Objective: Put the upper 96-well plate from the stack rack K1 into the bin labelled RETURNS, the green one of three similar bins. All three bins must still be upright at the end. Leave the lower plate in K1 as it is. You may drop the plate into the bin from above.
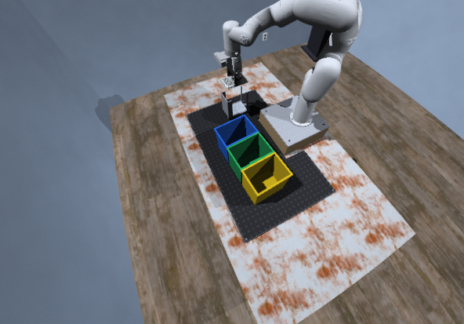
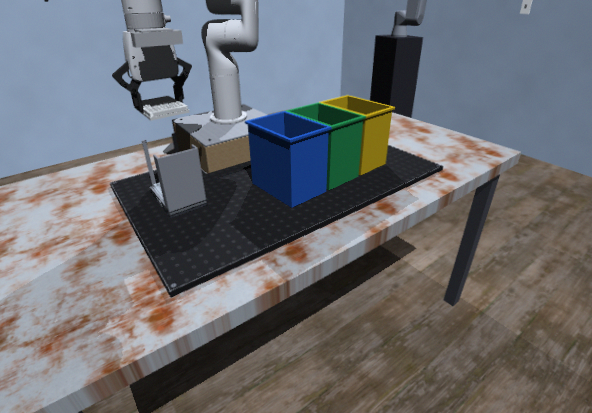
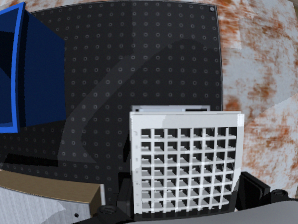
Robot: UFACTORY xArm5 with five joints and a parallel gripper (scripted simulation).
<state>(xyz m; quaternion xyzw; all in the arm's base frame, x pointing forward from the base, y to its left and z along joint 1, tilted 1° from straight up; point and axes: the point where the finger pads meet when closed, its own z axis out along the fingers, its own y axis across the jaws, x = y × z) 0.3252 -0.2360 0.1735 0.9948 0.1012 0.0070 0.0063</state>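
The green bin lies 41 cm to the left of my hand, 17 cm below it and 3 cm ahead of it. From my hand the other things lie so: blue bin 28 cm to the left, 17 cm below, 7 cm ahead; then white 96-well plate 1 cm below; then yellow bin 53 cm to the left, 17 cm below.
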